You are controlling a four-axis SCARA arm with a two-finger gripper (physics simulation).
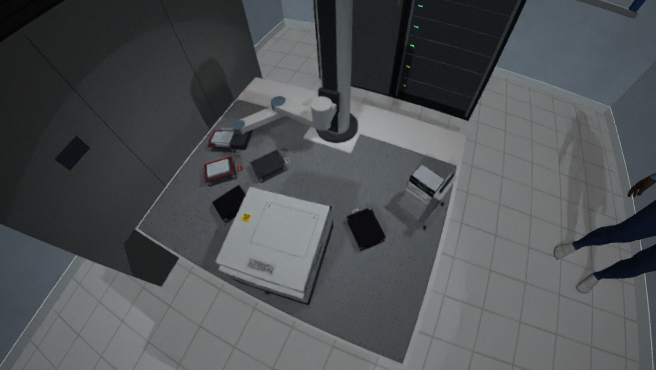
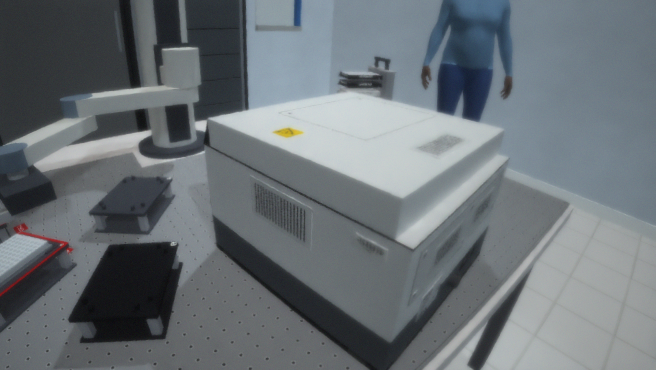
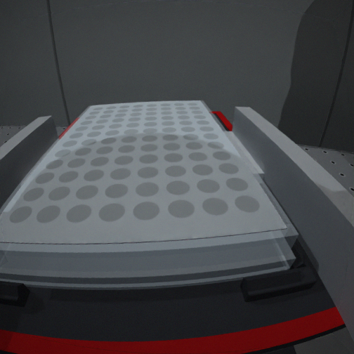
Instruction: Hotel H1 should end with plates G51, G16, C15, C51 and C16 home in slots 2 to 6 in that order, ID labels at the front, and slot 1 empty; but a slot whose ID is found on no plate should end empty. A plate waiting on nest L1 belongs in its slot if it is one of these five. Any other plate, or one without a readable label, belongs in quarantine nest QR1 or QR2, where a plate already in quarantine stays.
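Pixels of known places: gripper, fingertip midpoint: (image 1: 218, 137); arm's base, origin of the base link: (image 1: 336, 126) (image 2: 176, 145).
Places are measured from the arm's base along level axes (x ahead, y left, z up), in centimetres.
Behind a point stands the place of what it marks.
Observation:
My gripper (image 1: 226, 138) @(x 37.4, y -58.4, z 7.4 cm) (image 3: 143, 125) is shut on a pale 96-well plate (image 1: 220, 137) @(x 37.5, y -56.9, z 7.8 cm) (image 3: 147, 172), low over a red-edged nest (image 3: 170, 340) at the table's left edge. The plate lies level within or just above the nest's corner guides; whether it bears on them I cannot tell. No ID label on it is readable. A second pale plate (image 1: 219, 168) @(x 55.6, y -44.1, z 7.7 cm) (image 2: 19, 255) @(x 56.4, y -42.8, z 7.7 cm) sits on the other red-edged nest (image 1: 206, 176) (image 2: 59, 245). Hotel H1 (image 1: 434, 205) @(x 42.0, y 62.2, z 21.1 cm) (image 2: 388, 84) @(x 41.5, y 60.6, z 22.6 cm) stands at the right, with a pale plate (image 1: 427, 177) @(x 32.6, y 55.7, z 25.2 cm) near its top; slots and labels are unreadable.
A dark grey nest (image 1: 269, 165) @(x 43.0, y -20.0, z 6.3 cm) (image 2: 132, 196) @(x 43.6, y -22.0, z 6.3 cm) and a black nest (image 1: 230, 202) @(x 69.8, y -27.5, z 6.3 cm) (image 2: 130, 280) @(x 70.5, y -27.8, z 6.3 cm) stand near the red-edged ones. A large white instrument (image 1: 280, 240) @(x 81.2, y 12.0, z 26.6 cm) (image 2: 350, 150) @(x 88.1, y -2.4, z 26.7 cm) stands at the middle. Another black nest (image 1: 366, 228) @(x 56.3, y 38.2, z 6.3 cm) lies between it and the hotel. A person stands at the right.

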